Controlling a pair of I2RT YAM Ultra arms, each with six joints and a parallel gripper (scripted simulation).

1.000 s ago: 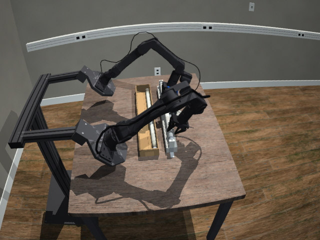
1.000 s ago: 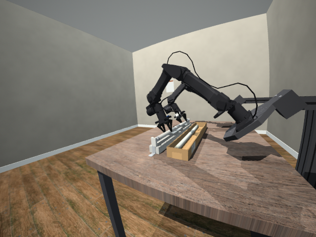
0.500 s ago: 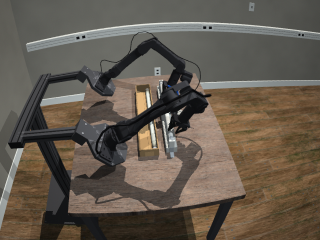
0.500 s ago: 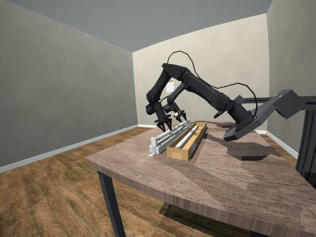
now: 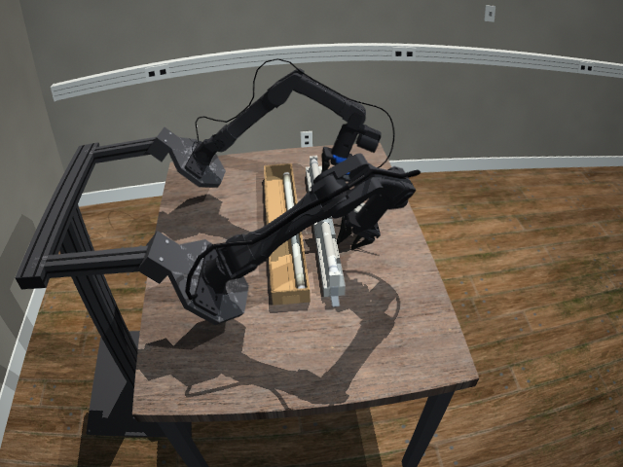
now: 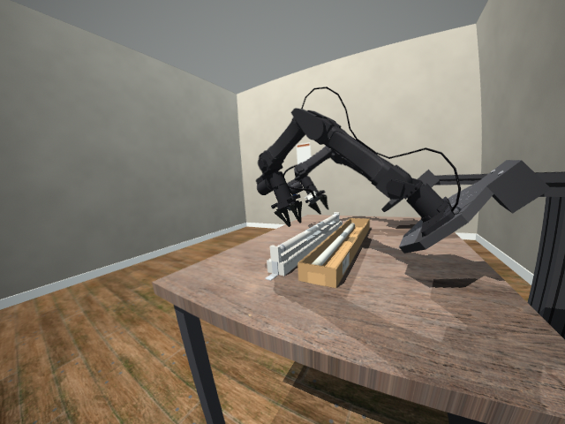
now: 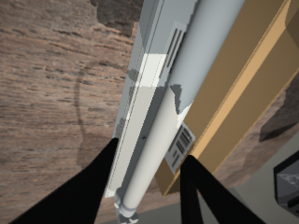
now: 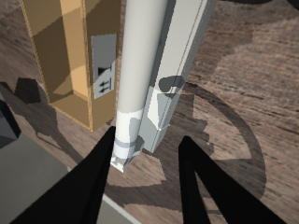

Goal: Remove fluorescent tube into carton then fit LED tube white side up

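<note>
Right now the LED tube is 110 mm to the right of my left hand, 50 mm below it and 50 mm behind it. The rest, counted from my left hand: old fluorescent tube 150 mm behind, 100 mm to the right, 100 mm below; light fixture 110 mm to the right, 60 mm below, 50 mm behind; carton 180 mm behind, 90 mm to the right, 90 mm below.
</note>
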